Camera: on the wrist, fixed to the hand. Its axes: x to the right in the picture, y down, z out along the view.
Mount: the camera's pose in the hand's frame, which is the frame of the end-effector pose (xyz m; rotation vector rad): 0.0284 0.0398 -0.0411 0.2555 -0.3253 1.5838
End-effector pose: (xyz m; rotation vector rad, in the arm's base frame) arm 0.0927 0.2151 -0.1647 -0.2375 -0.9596 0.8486
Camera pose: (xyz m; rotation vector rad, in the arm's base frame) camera 0.1126 0.2694 -0.1917 -0.6750 -0.8261 2.4954
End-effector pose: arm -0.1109 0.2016 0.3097 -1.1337 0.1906 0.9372
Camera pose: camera -0.1090 0.1867 0.2476 -0.3915 0.9836 2.3604
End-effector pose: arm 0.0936 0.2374 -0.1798 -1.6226 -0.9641 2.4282
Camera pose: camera 0.1272 0.2353 -0.2341 1.1109 -0.5838 -1.6177
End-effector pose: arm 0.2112 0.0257 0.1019 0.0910 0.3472 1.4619
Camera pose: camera 0.1634 0.0521 0.0687 0.9730 0.1473 2.8823
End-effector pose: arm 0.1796 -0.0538 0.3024 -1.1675 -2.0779 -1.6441
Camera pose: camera 0.1780 -0.0768 0.3620 -2.1122 -0.7156 -0.3981
